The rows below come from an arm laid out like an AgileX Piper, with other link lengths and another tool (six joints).
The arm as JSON. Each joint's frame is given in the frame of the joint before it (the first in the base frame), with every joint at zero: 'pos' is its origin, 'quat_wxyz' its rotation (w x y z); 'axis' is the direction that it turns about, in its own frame. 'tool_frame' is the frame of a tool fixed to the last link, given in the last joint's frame.
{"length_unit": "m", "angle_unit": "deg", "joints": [
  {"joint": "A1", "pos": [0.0, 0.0, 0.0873], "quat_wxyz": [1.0, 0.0, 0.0, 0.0], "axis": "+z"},
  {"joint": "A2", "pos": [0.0, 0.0, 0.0], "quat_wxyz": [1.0, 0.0, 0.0, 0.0], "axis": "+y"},
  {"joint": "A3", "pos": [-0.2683, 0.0, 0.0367], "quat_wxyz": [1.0, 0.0, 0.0, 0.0], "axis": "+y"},
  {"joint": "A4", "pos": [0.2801, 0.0, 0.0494], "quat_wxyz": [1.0, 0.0, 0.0, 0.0], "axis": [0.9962, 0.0, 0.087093]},
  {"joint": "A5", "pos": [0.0, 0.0, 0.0], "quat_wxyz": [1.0, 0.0, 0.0, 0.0], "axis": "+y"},
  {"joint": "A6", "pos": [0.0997, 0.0, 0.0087], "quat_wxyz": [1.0, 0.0, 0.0, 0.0], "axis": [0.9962, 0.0, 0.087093]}
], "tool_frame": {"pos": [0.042, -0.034, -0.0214], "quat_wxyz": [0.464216, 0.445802, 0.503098, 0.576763]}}
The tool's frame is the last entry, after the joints.
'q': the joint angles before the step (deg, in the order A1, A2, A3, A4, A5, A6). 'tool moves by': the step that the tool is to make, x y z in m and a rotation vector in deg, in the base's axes. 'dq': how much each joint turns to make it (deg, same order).
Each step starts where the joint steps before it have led.
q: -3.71, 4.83, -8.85, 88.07, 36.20, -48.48
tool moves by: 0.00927, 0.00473, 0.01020, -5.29, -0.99, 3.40
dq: 1.23, 6.97, -3.41, 1.45, 2.71, -8.02
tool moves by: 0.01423, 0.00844, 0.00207, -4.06, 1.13, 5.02
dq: 1.34, 9.11, -3.12, 1.80, 3.90, -7.57
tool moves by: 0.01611, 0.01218, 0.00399, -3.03, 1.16, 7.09
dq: 0.78, 10.17, -4.30, 0.98, 6.27, -6.33
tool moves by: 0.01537, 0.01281, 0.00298, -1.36, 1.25, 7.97
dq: 0.18, 9.72, -4.53, 0.18, 7.64, -4.54
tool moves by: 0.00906, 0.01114, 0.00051, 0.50, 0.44, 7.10
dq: 0.14, 6.98, -2.89, 0.73, 7.06, -3.79
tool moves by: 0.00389, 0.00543, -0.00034, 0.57, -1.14, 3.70
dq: 0.08, 3.25, -0.92, 0.95, 3.85, -3.54
